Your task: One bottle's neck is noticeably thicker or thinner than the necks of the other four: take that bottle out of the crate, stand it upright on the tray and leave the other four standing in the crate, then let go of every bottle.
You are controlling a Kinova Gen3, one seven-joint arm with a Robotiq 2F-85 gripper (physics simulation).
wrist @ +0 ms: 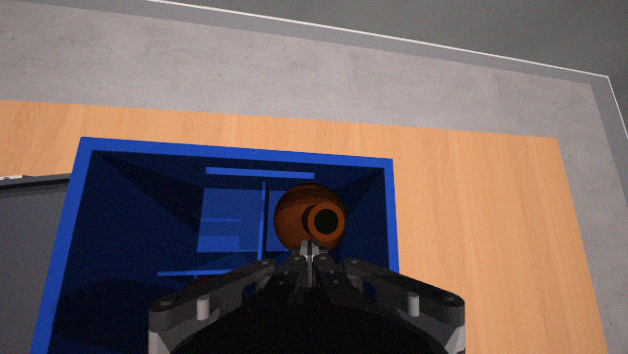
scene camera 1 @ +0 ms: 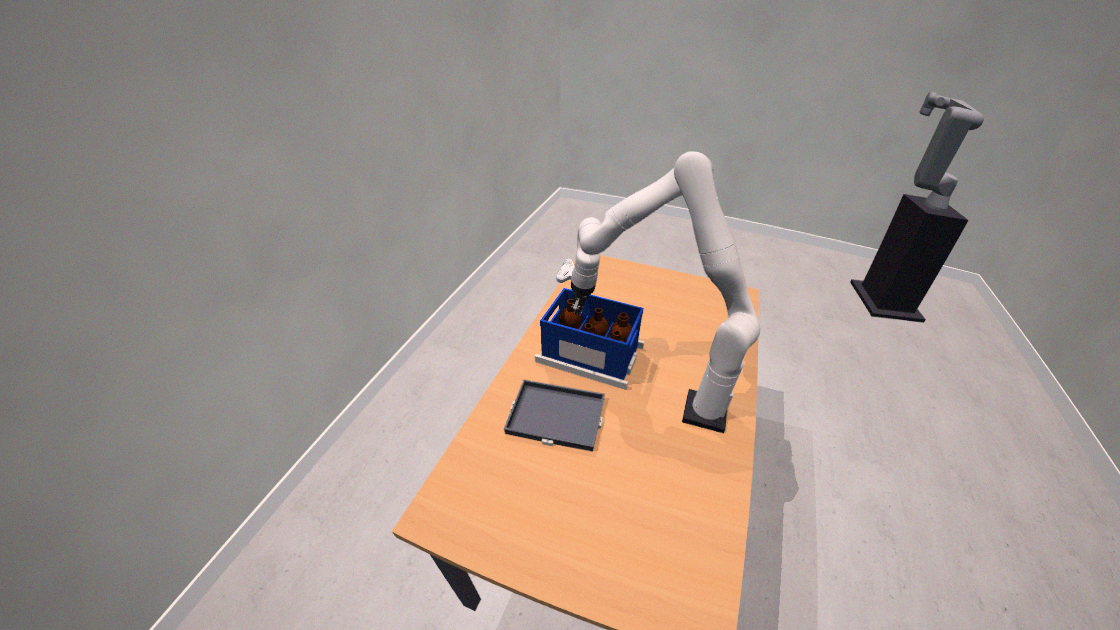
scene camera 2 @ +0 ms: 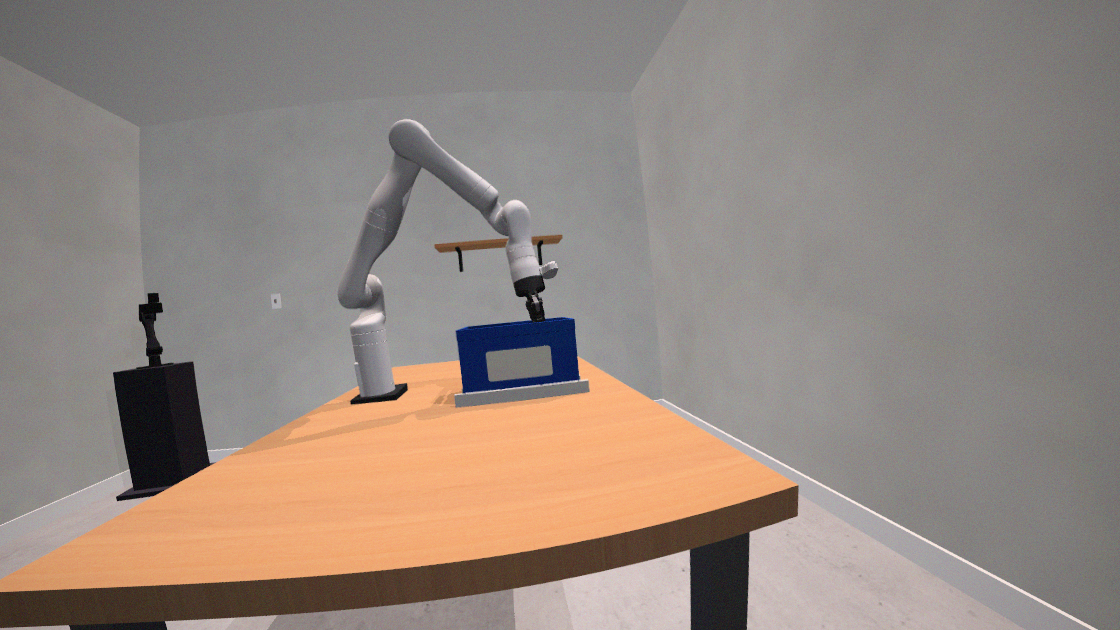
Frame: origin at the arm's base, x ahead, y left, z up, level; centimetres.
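Seen in the pictures: gripper, fingertip midpoint: (wrist: 309,251) (scene camera 1: 577,313); arm's base at its link origin: (scene camera 1: 707,407) (scene camera 2: 378,391).
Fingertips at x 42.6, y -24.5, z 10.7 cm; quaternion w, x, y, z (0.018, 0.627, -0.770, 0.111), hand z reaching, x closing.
Pixels of each thing's top centre, then the offset from my fingertips to it. "spot": a spot on its surface instead. Level surfaces: height alone.
- blue crate at its top centre: (scene camera 2: 515,323) (scene camera 1: 593,314) dy +5.8, dx -5.4, dz +5.2 cm
- bottle at its top centre: (wrist: 326,221) (scene camera 1: 571,301) dy -1.1, dx +2.5, dz +4.0 cm
- dark tray at a spot on its surface: (wrist: 25,230) spot: dy +31.2, dx +8.2, dz -11.8 cm
- wooden table at its surface level: dz -12.3 cm
The blue crate (scene camera 1: 550,341) (scene camera 2: 473,376) (wrist: 390,200) holds several brown bottles. One bottle (scene camera 1: 566,318) (wrist: 295,215) stands in the compartment at the handle end, away from the tray; the compartment beside it is empty. Two more bottles (scene camera 1: 598,322) (scene camera 1: 622,325) and two necks in front of them (scene camera 1: 588,328) (scene camera 1: 616,333) show in scene camera 1. My gripper (scene camera 1: 577,310) (scene camera 2: 537,318) (wrist: 309,251) is shut with its fingertips together, low at the crate's opening, close beside the handle-end bottle's neck. It hides part of the crate in the wrist view. The dark tray (scene camera 1: 556,415) (wrist: 25,230) is empty. I cannot tell which neck differs.
Pale rails (scene camera 1: 581,371) (scene camera 2: 520,394) lie at the crate's foot on the wooden table (scene camera 1: 579,509) (scene camera 2: 438,485) (wrist: 460,225). Crate walls and dividers (wrist: 263,220) rise around the fingers. A wall shelf (scene camera 2: 469,245) and a second arm on a black pedestal (scene camera 1: 912,258) (scene camera 2: 162,427) stand away from the table.
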